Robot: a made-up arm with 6 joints.
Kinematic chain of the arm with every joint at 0, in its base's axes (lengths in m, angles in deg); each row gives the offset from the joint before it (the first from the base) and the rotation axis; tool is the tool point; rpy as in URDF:
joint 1: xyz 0 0 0.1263 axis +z
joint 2: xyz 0 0 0 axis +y
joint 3: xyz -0.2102 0 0.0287 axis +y
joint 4: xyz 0.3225 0 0.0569 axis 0.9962 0 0.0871
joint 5: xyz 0 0 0 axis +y
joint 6: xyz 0.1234 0 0.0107 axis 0.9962 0 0.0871
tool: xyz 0 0 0 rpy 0 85 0
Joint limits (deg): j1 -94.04..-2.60 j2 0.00..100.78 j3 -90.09..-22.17 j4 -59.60..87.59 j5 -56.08..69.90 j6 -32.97..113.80
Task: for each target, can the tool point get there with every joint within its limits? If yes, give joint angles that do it. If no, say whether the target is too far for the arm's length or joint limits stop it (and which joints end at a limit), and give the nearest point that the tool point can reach.
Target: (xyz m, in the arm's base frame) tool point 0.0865 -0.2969 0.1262
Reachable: yes | joints -68.02 59.44 -30.46 -32.28 27.81 87.60
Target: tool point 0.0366 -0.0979 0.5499
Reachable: yes | joints -73.51 19.39 -65.62 7.95 25.26 -21.42
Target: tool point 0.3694 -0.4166 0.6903
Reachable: no: too far | nearest point 0.2635 -0.2972 0.5286 | short by 0.227 m
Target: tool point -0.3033 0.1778 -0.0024
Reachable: no: joint limits stop it (at a limit: joint 1, joint 2, joint 3, joint 5) | nearest point -0.0877 -0.1116 -0.0422 | short by 0.363 m
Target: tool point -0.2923 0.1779 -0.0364
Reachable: no: joint limits stop it (at a limit: joint 1, joint 2, joint 3, joint 5) | nearest point -0.0847 -0.1094 -0.0429 | short by 0.355 m
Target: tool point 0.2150 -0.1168 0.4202
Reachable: yes | joints -32.50 35.25 -56.93 12.87 38.10 31.71
